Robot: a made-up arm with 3 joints. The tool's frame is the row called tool. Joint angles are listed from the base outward.
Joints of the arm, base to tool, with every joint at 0 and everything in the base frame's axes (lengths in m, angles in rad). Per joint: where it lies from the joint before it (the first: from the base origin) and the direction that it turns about. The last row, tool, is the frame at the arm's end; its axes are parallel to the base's.
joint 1: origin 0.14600 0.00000 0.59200 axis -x
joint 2: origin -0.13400 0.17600 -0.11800 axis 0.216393 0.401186 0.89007
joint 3: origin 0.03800 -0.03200 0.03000 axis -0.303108 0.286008 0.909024
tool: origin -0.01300 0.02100 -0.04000
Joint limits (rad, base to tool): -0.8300..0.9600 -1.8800..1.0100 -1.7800..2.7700
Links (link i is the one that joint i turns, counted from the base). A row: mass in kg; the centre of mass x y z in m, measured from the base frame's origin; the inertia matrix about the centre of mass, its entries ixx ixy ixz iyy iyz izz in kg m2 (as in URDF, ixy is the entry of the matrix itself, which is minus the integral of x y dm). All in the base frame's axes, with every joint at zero. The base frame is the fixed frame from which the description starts. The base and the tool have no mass.
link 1: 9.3; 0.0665 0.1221 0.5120; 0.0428 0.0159 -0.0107 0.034 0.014 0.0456
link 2: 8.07; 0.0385 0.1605 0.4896; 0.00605 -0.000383 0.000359 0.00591 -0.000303 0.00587
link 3: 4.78; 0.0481 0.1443 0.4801; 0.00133 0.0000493 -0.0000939 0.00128 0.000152 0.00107
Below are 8 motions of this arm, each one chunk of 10 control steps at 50 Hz.
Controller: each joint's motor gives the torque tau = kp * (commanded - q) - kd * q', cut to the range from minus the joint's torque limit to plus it. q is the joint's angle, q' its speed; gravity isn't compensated. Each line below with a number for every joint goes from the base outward.
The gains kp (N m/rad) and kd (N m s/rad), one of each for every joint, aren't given. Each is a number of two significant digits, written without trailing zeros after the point. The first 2 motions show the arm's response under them.
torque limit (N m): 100 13 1.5
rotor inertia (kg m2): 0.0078 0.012 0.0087
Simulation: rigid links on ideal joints. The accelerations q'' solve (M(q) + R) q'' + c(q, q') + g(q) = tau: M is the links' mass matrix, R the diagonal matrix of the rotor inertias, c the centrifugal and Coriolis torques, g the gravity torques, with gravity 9.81 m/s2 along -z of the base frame. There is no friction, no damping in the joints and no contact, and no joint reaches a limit. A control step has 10 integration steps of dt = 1/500 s. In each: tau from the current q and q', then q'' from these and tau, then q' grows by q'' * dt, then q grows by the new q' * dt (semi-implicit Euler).
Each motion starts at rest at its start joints. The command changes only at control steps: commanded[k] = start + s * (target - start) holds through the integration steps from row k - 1 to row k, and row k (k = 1, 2, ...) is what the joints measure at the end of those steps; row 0 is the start. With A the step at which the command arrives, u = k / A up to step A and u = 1 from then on. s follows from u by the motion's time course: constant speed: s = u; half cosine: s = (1 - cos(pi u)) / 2; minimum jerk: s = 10 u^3 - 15 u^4 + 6 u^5; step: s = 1 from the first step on.
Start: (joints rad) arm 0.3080 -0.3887 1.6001
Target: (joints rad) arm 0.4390 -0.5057 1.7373
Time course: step
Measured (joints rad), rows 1 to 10:
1: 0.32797 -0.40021 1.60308
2: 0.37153 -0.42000 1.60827
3: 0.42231 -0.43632 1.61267
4: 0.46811 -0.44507 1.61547
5: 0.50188 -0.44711 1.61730
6: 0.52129 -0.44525 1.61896
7: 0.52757 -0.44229 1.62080
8: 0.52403 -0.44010 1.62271
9: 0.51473 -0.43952 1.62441
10: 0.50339 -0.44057 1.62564
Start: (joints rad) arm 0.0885 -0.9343 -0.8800
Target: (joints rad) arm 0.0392 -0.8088 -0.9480
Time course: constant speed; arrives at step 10
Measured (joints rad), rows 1 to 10:
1: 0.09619 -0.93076 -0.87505
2: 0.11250 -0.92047 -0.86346
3: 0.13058 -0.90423 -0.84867
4: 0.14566 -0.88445 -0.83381
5: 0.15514 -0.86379 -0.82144
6: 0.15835 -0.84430 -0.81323
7: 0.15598 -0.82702 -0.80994
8: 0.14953 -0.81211 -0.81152
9: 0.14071 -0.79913 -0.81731
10: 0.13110 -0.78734 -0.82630
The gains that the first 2 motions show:
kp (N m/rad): 340 35 4
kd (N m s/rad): 13 1.4 0.22
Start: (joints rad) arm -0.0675 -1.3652 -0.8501
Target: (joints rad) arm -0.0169 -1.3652 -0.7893
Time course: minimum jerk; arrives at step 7
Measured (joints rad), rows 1 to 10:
1: -0.05813 -1.36804 -0.84494
2: -0.03701 -1.37173 -0.83147
3: -0.01042 -1.37332 -0.81118
4: 0.01716 -1.37248 -0.78587
5: 0.04250 -1.36996 -0.75783
6: 0.06322 -1.36672 -0.72982
7: 0.07767 -1.36356 -0.70465
8: 0.08544 -1.36124 -0.68451
9: 0.08736 -1.36028 -0.67048
10: 0.08504 -1.36085 -0.66261

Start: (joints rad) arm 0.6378 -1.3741 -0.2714
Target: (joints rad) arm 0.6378 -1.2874 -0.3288
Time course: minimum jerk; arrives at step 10
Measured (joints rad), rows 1 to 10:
1: 0.64176 -1.38218 -0.26626
2: 0.65024 -1.39578 -0.25364
3: 0.65994 -1.40604 -0.23700
4: 0.66858 -1.40879 -0.22014
5: 0.67490 -1.40331 -0.20640
6: 0.67853 -1.39116 -0.19807
7: 0.67974 -1.37515 -0.19608
8: 0.67917 -1.35847 -0.19998
9: 0.67756 -1.34392 -0.20828
10: 0.67558 -1.33331 -0.21890

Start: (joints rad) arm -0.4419 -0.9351 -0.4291
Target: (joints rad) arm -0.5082 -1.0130 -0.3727
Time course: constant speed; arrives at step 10
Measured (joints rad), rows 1 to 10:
1: -0.43218 -0.93485 -0.42734
2: -0.41151 -0.93346 -0.42161
3: -0.38843 -0.93133 -0.41167
4: -0.36897 -0.92965 -0.39850
5: -0.35649 -0.92971 -0.38370
6: -0.35197 -0.93236 -0.36894
7: -0.35466 -0.93785 -0.35558
8: -0.36279 -0.94585 -0.34445
9: -0.37423 -0.95564 -0.33583
10: -0.38699 -0.96637 -0.32955

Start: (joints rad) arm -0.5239 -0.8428 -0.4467
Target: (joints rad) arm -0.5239 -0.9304 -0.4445
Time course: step
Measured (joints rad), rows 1 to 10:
1: -0.51316 -0.85527 -0.44678
2: -0.48982 -0.87626 -0.44446
3: -0.46250 -0.89337 -0.43813
4: -0.43746 -0.90246 -0.42839
5: -0.41832 -0.90444 -0.41699
6: -0.40640 -0.90224 -0.40594
7: -0.40130 -0.89882 -0.39682
8: -0.40156 -0.89617 -0.39054
9: -0.40530 -0.89513 -0.38734
10: -0.41067 -0.89565 -0.38689

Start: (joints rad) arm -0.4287 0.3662 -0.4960
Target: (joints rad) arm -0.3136 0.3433 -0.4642
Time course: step
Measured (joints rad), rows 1 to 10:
1: -0.40910 0.36902 -0.49906
2: -0.36429 0.37430 -0.50205
3: -0.30848 0.38024 -0.49965
4: -0.25340 0.38502 -0.48987
5: -0.20727 0.38698 -0.47337
6: -0.17459 0.38573 -0.45264
7: -0.15649 0.38245 -0.43109
8: -0.15158 0.37904 -0.41220
9: -0.15680 0.37704 -0.39868
10: -0.16841 0.37701 -0.39202

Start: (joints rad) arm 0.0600 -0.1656 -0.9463
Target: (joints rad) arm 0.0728 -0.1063 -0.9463
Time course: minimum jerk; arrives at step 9
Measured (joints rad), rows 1 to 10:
1: 0.06814 -0.15563 -0.94436
2: 0.08634 -0.13569 -0.93909
3: 0.10842 -0.11343 -0.93117
4: 0.12966 -0.09246 -0.92174
5: 0.14710 -0.07404 -0.91207
6: 0.15937 -0.05840 -0.90337
7: 0.16635 -0.04559 -0.89655
8: 0.16872 -0.03588 -0.89209
9: 0.16760 -0.02952 -0.89010
10: 0.16431 -0.02623 -0.89033

